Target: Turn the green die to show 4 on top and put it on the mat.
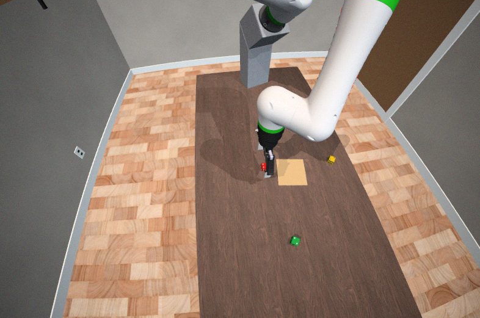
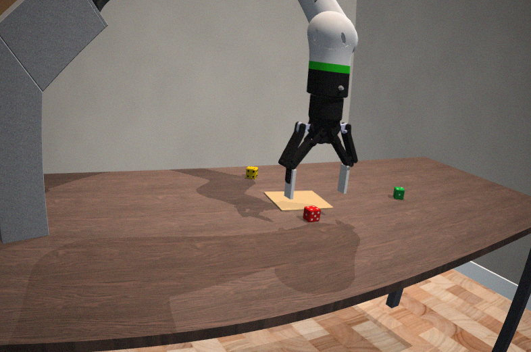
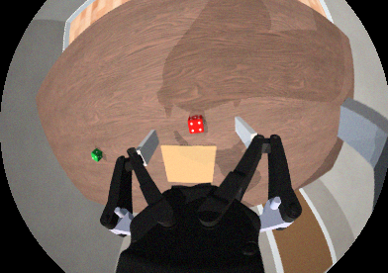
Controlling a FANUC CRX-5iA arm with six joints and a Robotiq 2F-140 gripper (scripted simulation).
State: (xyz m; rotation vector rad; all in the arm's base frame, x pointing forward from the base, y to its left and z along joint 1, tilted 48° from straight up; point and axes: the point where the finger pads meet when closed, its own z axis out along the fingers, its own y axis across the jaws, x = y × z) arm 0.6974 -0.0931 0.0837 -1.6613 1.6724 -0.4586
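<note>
The green die lies 34 cm ahead of my hand, 11 cm to the left of it and 6 cm below it. From my hand the other things lie so: tan mat 14 cm to the left, 7 cm below, 2 cm ahead; yellow die 36 cm to the left, 6 cm below, 3 cm behind; red die 6 cm below, 1 cm to the left.
</note>
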